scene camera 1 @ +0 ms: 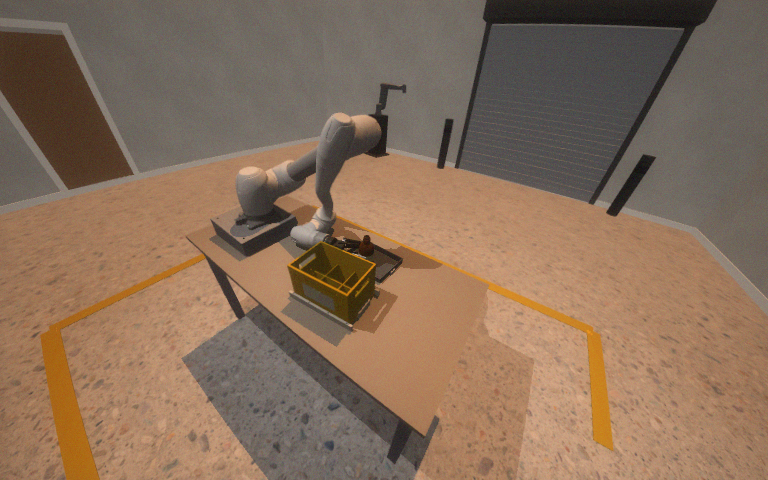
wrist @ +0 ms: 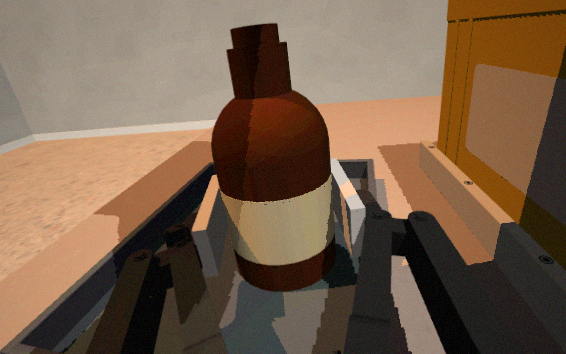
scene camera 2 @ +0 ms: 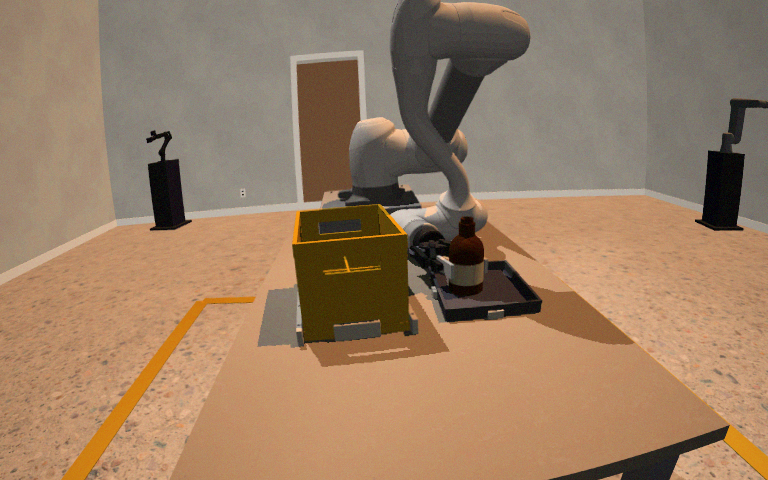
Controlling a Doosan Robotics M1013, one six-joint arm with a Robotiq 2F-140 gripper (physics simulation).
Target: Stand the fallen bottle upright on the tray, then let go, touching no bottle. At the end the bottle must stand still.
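Places are measured from the arm's base along level axes (x ahead, y left, z up), in metres.
Pixels of known places: gripper, between the fingertips: (scene camera 1: 369,255) (wrist: 277,185) (scene camera 2: 469,269); arm's base, origin of its link: (scene camera 1: 260,217) (scene camera 2: 376,198).
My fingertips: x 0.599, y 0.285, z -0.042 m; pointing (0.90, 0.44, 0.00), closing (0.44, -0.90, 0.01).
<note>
For each thing: its top centre in the pictures, then the offset to it from my fingertips. Level surfaces: height alone.
- brown bottle, centre of its top: (wrist: 253,25) (scene camera 2: 466,217) (scene camera 1: 366,236) dx -0.014, dy -0.007, dz +0.105 m
- dark tray, centre of its top: (wrist: 249,222) (scene camera 2: 480,281) (scene camera 1: 371,257) dx -0.009, dy +0.024, dz -0.030 m
- yellow crate with dividers, centre of its top: (scene camera 2: 343,220) (scene camera 1: 332,264) dx +0.063, dy -0.241, dz +0.119 m
- brown table, height of its surface: dz -0.056 m
The brown bottle (scene camera 1: 366,246) (scene camera 2: 466,254) (wrist: 275,150) with a cream label is upright over the dark tray (scene camera 1: 390,272) (scene camera 2: 523,307). In the wrist view it leans slightly to the left in the picture. My gripper (wrist: 277,185) is shut on the bottle at the label, with one pale fingertip pad on each side, and reaches in low from the arm's side. The bottle's base is at or very close to the tray's floor; whether it touches is too fine to tell.
A yellow crate with dividers (scene camera 1: 331,283) (scene camera 2: 351,288) (wrist: 500,100) stands beside the tray, within pale corner rails. Both are on the brown table (scene camera 1: 430,339) (scene camera 2: 424,407). The arm's base stands at the table's far end in the second scene view.
</note>
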